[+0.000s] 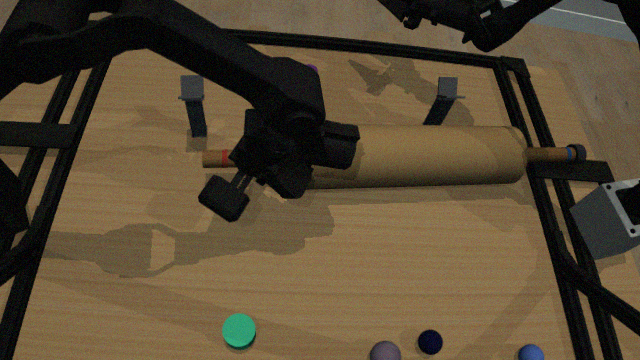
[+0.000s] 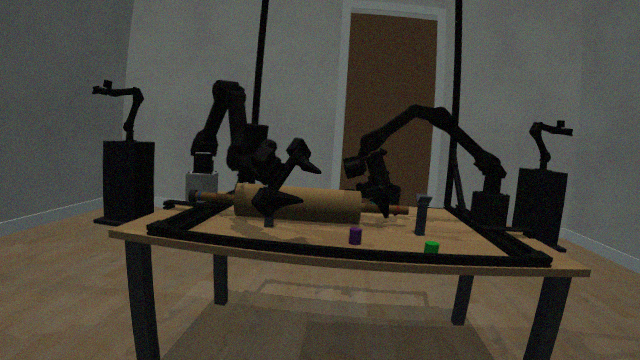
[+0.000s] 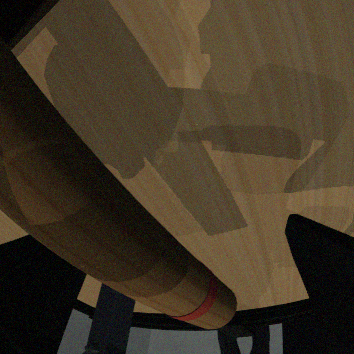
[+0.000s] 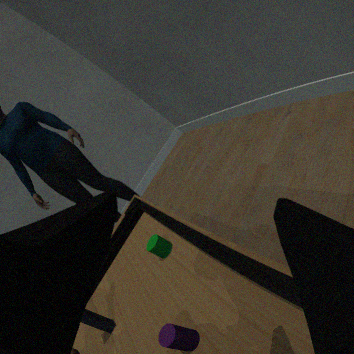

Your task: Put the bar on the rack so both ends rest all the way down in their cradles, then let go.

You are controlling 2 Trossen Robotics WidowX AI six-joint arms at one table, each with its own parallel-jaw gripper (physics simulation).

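Places are measured from the left arm's base along level axes (x back, y right, z up), in centimetres.
Pixels of known places: left gripper, between the fingertips: [image 1: 234, 173] [image 2: 391, 216] [image 3: 197, 223]; right gripper, between the fingertips: [image 2: 311, 186] [image 4: 198, 205]; left arm's base, origin of its link: [image 2: 491, 193]; right arm's base, origin of its link: [image 1: 636, 205] [image 2: 202, 172].
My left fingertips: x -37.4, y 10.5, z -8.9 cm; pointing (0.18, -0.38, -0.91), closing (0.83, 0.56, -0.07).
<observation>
Ahead of a thing's pixels: the offset from my left fingertips to its top centre. "pt": to the spot under its first point.
The bar [image 1: 438, 154] [image 2: 313, 203] [image 3: 88, 211] is a thick tan roller with thin handles. It lies on the table in front of the rack's two posts, not in the cradles. Its red-banded end @(pt dx +0.9, dy -0.8, dz +3.8 cm) [image 1: 225, 158] [image 3: 207, 302] points to the left post @(dx +1.5, dy -12.4, dz +7.0 cm) [image 1: 193, 111] [image 2: 420, 214]. Its blue-banded end @(pt dx -55.7, dy +25.3, dz +4.0 cm) [image 1: 568, 153] [image 2: 198, 195] reaches over the black frame near the right post @(dx -38.8, dy +5.6, dz +7.0 cm) [image 1: 441, 105] [image 2: 268, 220]. My left gripper [image 1: 243, 176] [image 2: 383, 208] [image 3: 197, 223] is open and straddles the red-banded handle. My right gripper [image 2: 297, 183] [image 4: 198, 205] is open and empty, raised above the bar.
A black frame @(pt dx -37.2, dy -18.7, dz -0.6 cm) [image 1: 358, 44] [image 2: 340, 254] borders the table. A green cylinder @(dx -10.1, dy -29.7, dz +0.7 cm) [image 1: 238, 330] [image 2: 431, 246] [image 4: 159, 246] and a purple cylinder @(dx -22.4, dy -14.5, dz +1.2 cm) [image 2: 354, 235] [image 4: 178, 337] stand on the table. Three balls @(dx -12.8, dy +37.7, dz +0.9 cm) [image 1: 430, 341] lie at the near edge. A grey box [image 1: 603, 219] sits at the right.
</observation>
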